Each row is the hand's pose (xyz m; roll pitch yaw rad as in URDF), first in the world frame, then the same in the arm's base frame.
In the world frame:
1: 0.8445 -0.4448 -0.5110 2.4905 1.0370 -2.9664
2: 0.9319 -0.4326 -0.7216 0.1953 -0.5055 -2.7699
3: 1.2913 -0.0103 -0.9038 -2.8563 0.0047 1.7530
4: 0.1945 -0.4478 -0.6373 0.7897 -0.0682 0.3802
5: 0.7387 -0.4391 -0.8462 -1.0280 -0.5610 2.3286
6: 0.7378 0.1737 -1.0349 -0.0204 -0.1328 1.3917
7: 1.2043 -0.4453 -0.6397 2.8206 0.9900 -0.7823
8: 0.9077 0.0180 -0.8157 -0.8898 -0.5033 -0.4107
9: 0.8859 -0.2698 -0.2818 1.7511 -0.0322 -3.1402
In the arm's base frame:
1: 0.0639 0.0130 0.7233 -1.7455 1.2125 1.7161
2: -0.1143 0.1174 0.6260 0.6387 0.1240 -0.1344
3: -0.6627 -0.0814 0.6468 2.7238 0.3251 -1.9267
4: 0.4637 -0.0787 0.2035 0.2295 -0.6270 -2.9745
5: -0.0384 0.1341 0.4095 -1.3798 0.1217 -1.1471
6: -0.4213 -0.3099 0.1499 -0.7750 -0.0176 -2.1065
7: -0.2603 0.1548 0.8676 -3.1198 0.2750 2.1606
8: -0.3557 -0.2346 0.4519 -0.6317 -1.2506 2.1011
9: 0.0728 -0.2314 0.8817 2.0141 0.6892 -0.3237

